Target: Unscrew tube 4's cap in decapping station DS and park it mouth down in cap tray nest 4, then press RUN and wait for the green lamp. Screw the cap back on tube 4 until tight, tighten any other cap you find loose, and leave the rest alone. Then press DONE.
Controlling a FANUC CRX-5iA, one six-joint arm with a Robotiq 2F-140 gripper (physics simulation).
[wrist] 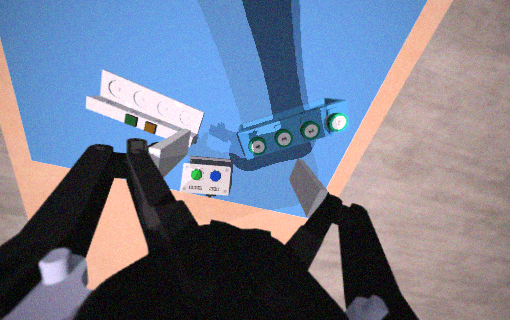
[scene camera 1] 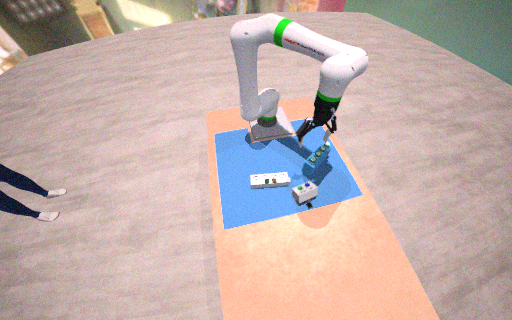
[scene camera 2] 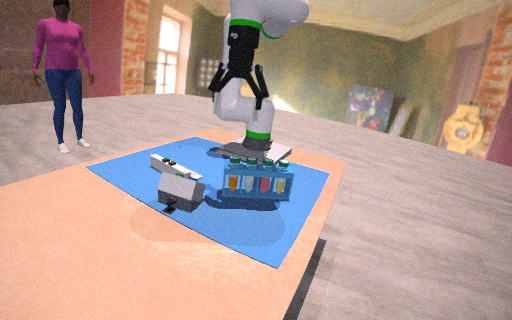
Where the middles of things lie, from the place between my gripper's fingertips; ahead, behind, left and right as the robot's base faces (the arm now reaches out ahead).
Labels:
Now: the button box (scene camera 2: 187, 194) 170 mm ahead of my hand, 80 mm to the right of it and 200 mm below it.

